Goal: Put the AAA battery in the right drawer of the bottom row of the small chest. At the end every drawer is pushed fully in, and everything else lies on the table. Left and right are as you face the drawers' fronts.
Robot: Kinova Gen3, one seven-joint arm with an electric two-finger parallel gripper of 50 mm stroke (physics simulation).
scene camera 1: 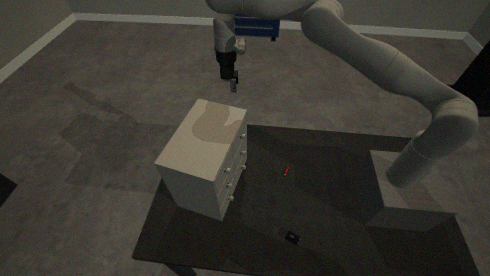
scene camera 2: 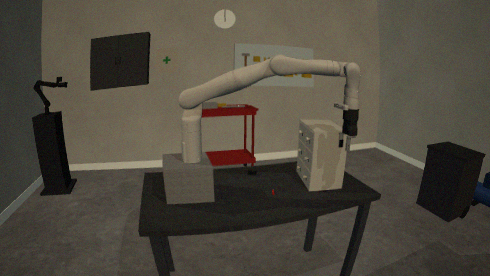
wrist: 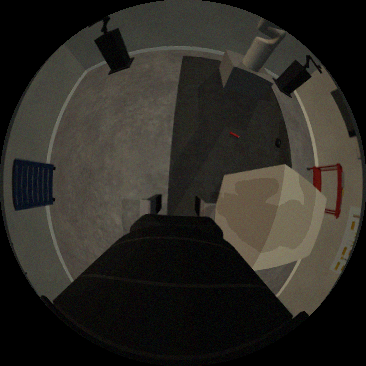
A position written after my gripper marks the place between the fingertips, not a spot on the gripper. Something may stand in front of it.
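My gripper (wrist: 177,201) is visible, as is a small chest (scene camera 1: 189,163) (scene camera 2: 328,160) (wrist: 271,215).
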